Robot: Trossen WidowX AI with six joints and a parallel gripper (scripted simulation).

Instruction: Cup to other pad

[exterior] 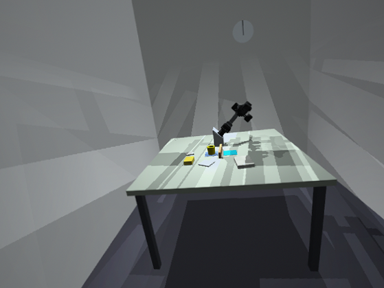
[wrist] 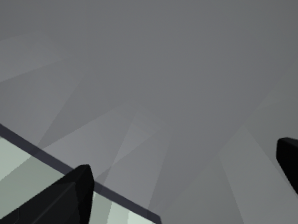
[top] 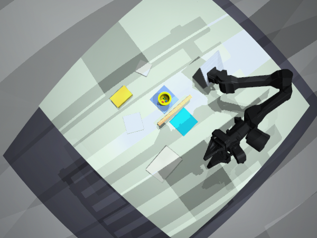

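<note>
Now: the yellow cup 320 mm below my gripper tip, 290 mm to the right of it and 70 mm behind it. From my gripper tip the other things lie so: wooden bar (340 mm below, 210 mm to the right, 70 mm behind); then cyan pad (370 mm below, 130 mm to the right, 70 mm behind).
</note>
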